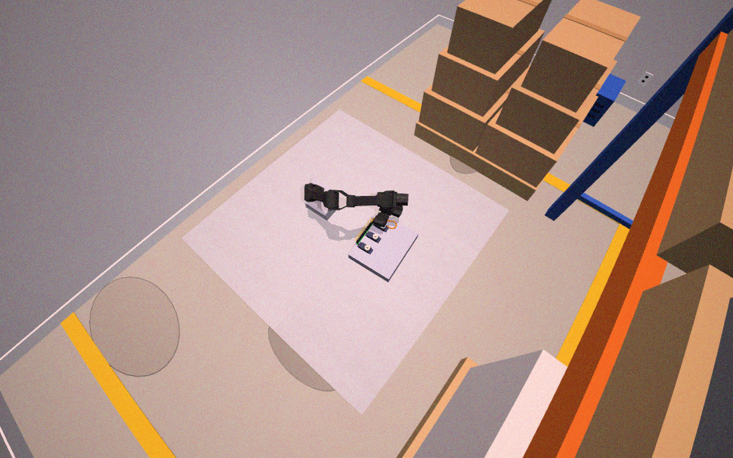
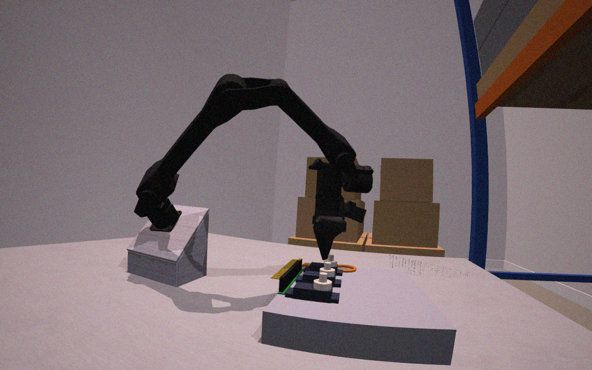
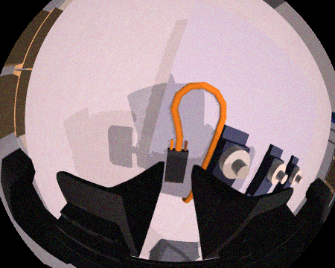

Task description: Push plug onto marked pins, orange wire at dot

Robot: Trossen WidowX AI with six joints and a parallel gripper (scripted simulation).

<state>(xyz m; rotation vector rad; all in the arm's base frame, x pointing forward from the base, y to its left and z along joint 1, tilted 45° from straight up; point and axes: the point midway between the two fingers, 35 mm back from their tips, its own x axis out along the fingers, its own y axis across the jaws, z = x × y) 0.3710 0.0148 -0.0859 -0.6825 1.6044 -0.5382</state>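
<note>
My gripper tip is 50 mm past the yellow band, 50 mm to the left of it and 10 mm below it. From my gripper tip the other things lie so: grey block (110 mm ahead, 130 mm to the right, 40 mm below).
</note>
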